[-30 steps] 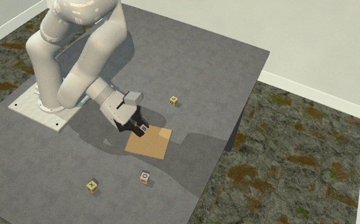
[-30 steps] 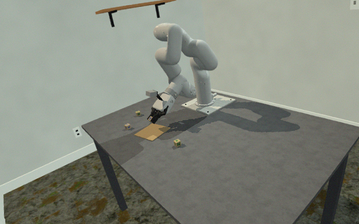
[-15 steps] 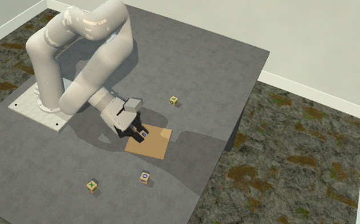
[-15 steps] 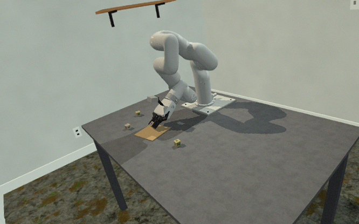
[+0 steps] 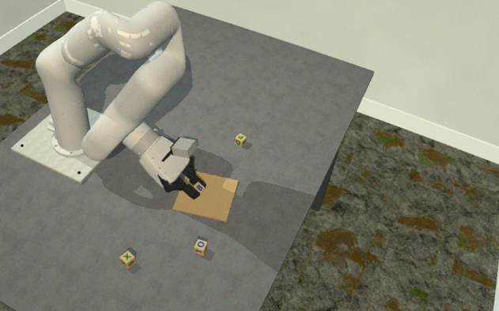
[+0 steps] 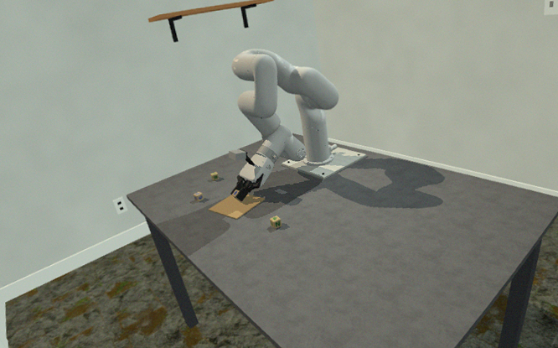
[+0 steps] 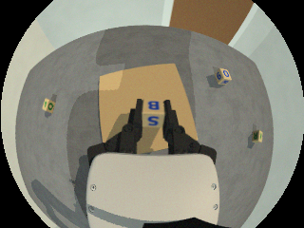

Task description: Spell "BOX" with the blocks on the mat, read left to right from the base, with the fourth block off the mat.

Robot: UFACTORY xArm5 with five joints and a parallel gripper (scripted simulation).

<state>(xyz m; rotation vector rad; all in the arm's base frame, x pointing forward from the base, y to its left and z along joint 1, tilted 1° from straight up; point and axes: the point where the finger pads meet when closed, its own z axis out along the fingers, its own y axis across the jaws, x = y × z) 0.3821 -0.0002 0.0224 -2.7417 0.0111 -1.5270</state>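
My hand is 3 cm short of the tan mat, 3 cm above it and 1 cm to the right of it. Round my hand: X block 25 cm to the right, 4 cm behind, 2 cm below; B block 1 cm ahead; O block 14 cm to the right, 9 cm ahead, 2 cm below.
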